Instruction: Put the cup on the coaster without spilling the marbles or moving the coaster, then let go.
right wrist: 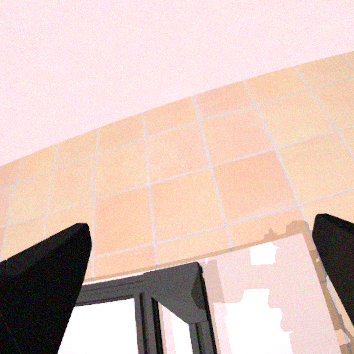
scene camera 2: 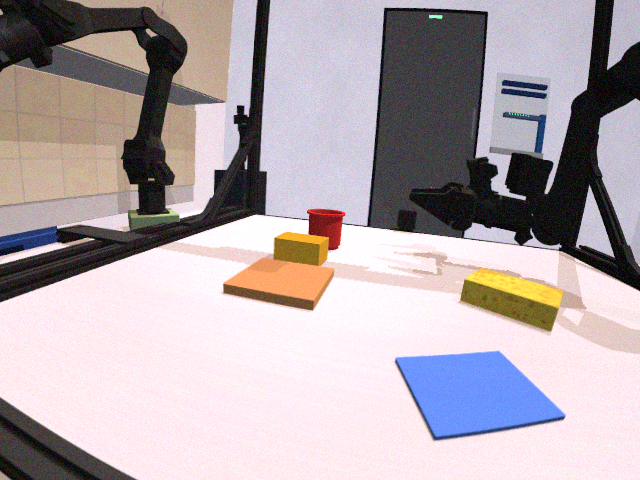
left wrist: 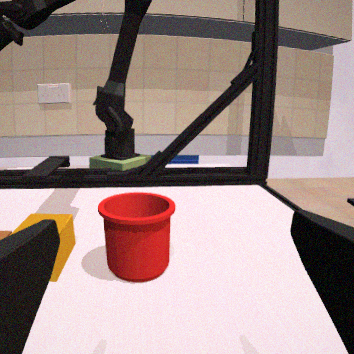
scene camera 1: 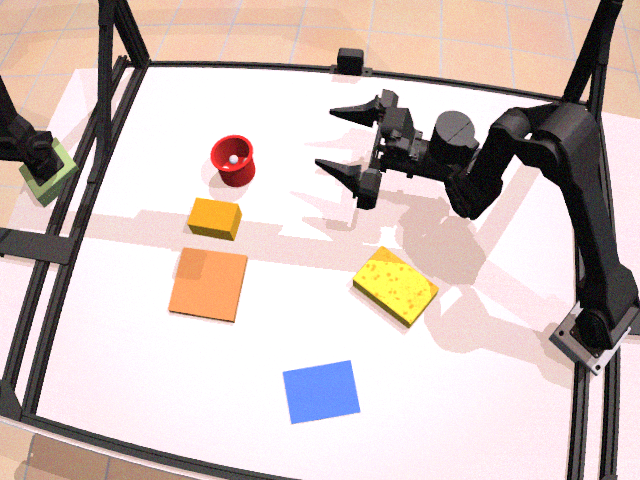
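Where they show: left gripper, fingertip midpoint: (scene camera 2: 410, 193) (left wrist: 176, 227) (scene camera 1: 322, 135); right gripper, fingertip midpoint: (right wrist: 202, 230); left arm's base at its link origin: (scene camera 1: 593, 331); right arm's base at its link origin: (scene camera 2: 152, 212) (left wrist: 120, 155) (scene camera 1: 45, 166).
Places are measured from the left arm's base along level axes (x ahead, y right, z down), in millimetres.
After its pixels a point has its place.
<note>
A red cup (scene camera 1: 237, 174) {x 584, y -205, z -16 mm} (scene camera 2: 325, 229) {x 588, y -210, z -10 mm} (left wrist: 137, 250) {x 587, y -173, z -7 mm} stands upright on the table. White marbles (scene camera 1: 233, 159) {x 627, y -185, z 7 mm} show inside it in scene camera 1. A flat orange square (scene camera 1: 209, 289) {x 479, y -361, z 16 mm} (scene camera 2: 279, 283) {x 471, y -374, z 16 mm} and a thinner blue square (scene camera 1: 321, 392) {x 246, y -347, z 25 mm} (scene camera 2: 475, 392) {x 243, y -354, z 25 mm} lie apart from the cup; the frames do not settle which is the coaster. My left gripper (scene camera 1: 323, 136) {x 502, y -90, z -85 mm} (scene camera 2: 412, 194) {x 502, y -90, z -85 mm} (left wrist: 176, 227) {x 502, y -90, z -85 mm} is open and empty, above the table to the right of the cup in scene camera 1, fingers pointing toward it. My right gripper (right wrist: 202, 230) {x 635, y -774, z -177 mm} is open and empty, away from the cup.
A yellow-orange block (scene camera 1: 214, 219) {x 553, y -282, z -8 mm} (scene camera 2: 300, 249) {x 543, y -294, z 4 mm} (left wrist: 64, 245) {x 577, y -258, z 11 mm} stands between the cup and the orange square. A spotted yellow sponge (scene camera 1: 395, 286) {x 279, y -163, z -1 mm} (scene camera 2: 511, 297) {x 275, y -194, z 4 mm} lies at the right of the orange square. Dark frame rails (scene camera 1: 248, 64) {x 798, y -15, z 34 mm} edge the table.
</note>
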